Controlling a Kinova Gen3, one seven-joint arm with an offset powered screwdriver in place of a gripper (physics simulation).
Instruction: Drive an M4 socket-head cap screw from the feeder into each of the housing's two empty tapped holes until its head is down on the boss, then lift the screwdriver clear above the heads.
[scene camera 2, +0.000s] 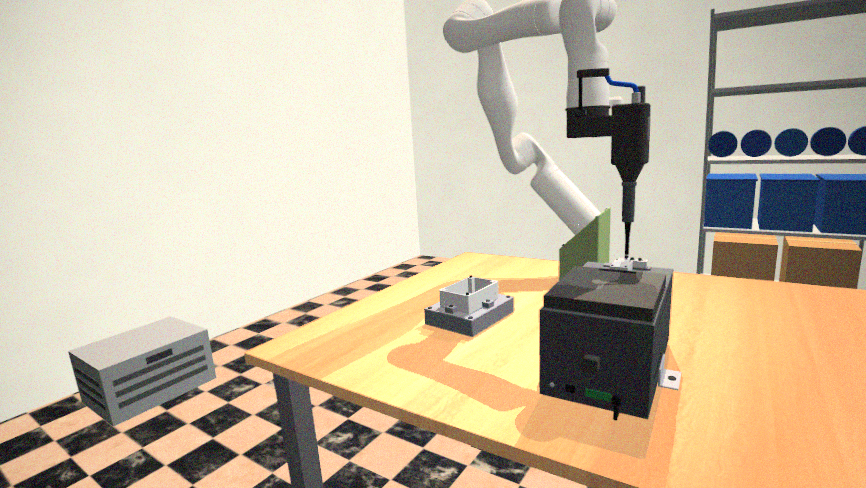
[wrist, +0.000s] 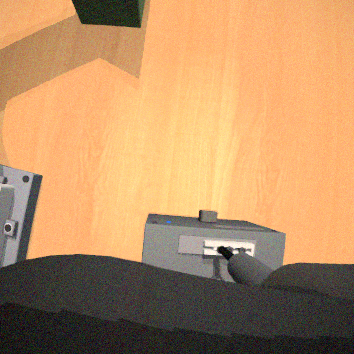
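The dark screw feeder (scene camera 2: 596, 339) (wrist: 162, 242) stands on the table, with a white rail (wrist: 207, 242) on top holding small dark screws (wrist: 244, 249). My screwdriver (scene camera 2: 626, 257) (wrist: 221, 249) points down, its bit tip at the rail's left part in the wrist view, at or just above a screw position. Whether a screw is on the bit is too small to tell. The light grey housing (scene camera 2: 455, 301) (wrist: 5, 210) sits on a darker fixture block (scene camera 2: 448, 322) (wrist: 19, 225), apart from the bit. A side lug (wrist: 8, 228) shows a dark round hole or head. The wrist view cuts off the housing.
A green panel (scene camera 2: 575, 251) (wrist: 111, 12) stands behind the feeder near the arm's base. A white bracket (scene camera 2: 671, 380) sits beside the feeder on the wooden table (scene camera 2: 339, 357) (wrist: 200, 125). A shelf rack (scene camera 2: 711, 121) stands at the back right, and a grey vented box (scene camera 2: 145, 345) at the left.
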